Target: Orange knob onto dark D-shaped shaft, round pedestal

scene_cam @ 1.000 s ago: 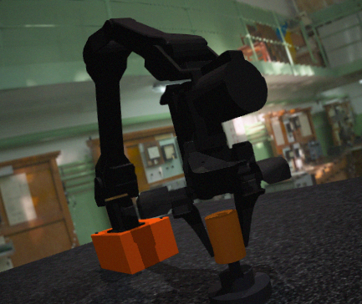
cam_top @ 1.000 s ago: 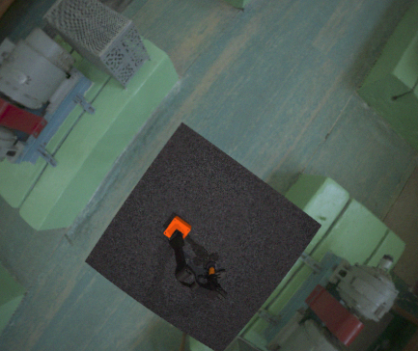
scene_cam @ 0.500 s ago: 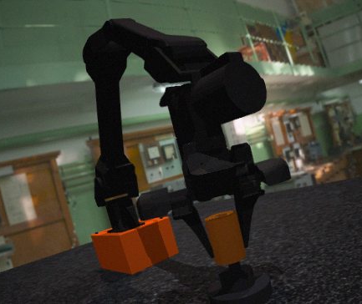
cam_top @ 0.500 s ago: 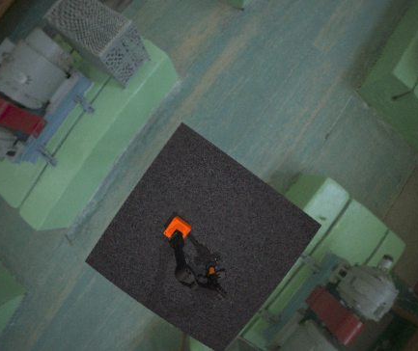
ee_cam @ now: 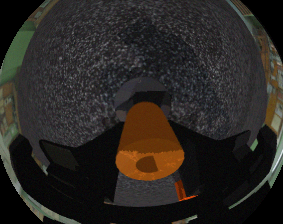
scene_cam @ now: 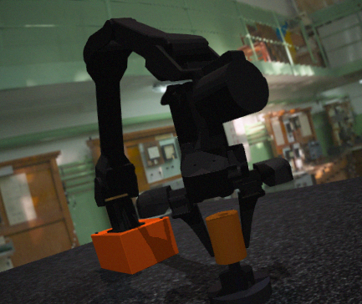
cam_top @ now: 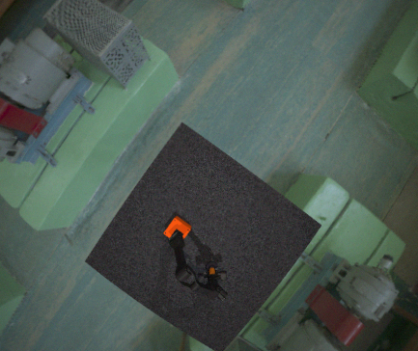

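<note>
My gripper tip is 4 cm above the dark shaft pedestal. From my gripper tip the other things lie so: orange knob: 2 cm above.
</note>
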